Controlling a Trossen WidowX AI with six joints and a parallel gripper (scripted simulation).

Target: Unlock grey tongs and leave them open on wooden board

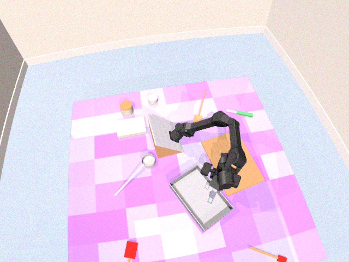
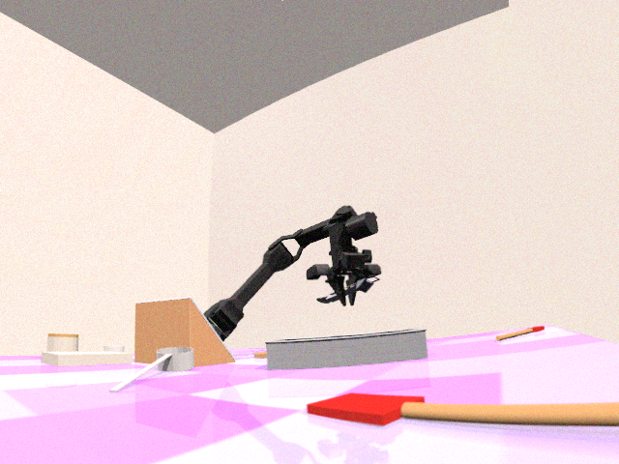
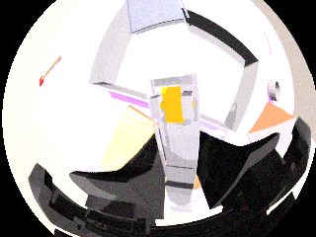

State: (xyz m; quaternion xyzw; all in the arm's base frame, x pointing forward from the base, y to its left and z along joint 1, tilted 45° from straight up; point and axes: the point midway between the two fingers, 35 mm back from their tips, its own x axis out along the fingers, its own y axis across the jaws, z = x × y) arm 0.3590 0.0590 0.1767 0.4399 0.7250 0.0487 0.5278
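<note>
Right now my gripper tip is 15 cm past the wooden board, 14 cm to the right of it and 12 cm above it. The rest, counted from my gripper tip: white slab 49 cm behind, 41 cm to the right, 11 cm below; roasting tin 10 cm below, 9 cm to the right, 3 cm ahead.
</note>
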